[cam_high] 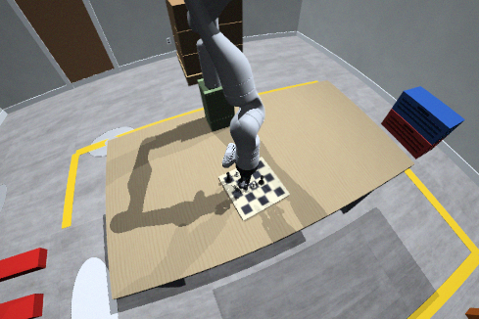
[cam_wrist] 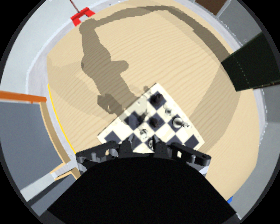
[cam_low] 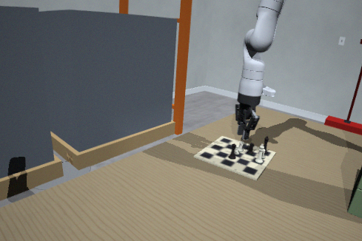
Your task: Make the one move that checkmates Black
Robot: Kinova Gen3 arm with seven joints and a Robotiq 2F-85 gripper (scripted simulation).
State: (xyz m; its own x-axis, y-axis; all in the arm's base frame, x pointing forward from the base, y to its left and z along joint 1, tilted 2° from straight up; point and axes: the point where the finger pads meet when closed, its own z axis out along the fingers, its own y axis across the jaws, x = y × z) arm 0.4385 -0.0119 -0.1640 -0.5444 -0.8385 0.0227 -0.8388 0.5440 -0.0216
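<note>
The chessboard lies 70 mm below my hand, 40 mm to the left of it and 10 mm behind it. Also, from my hand: white chess piece 90 mm behind, 40 mm below, 20 mm to the left; tall black piece 70 mm behind, 50 mm to the right, 40 mm below.
</note>
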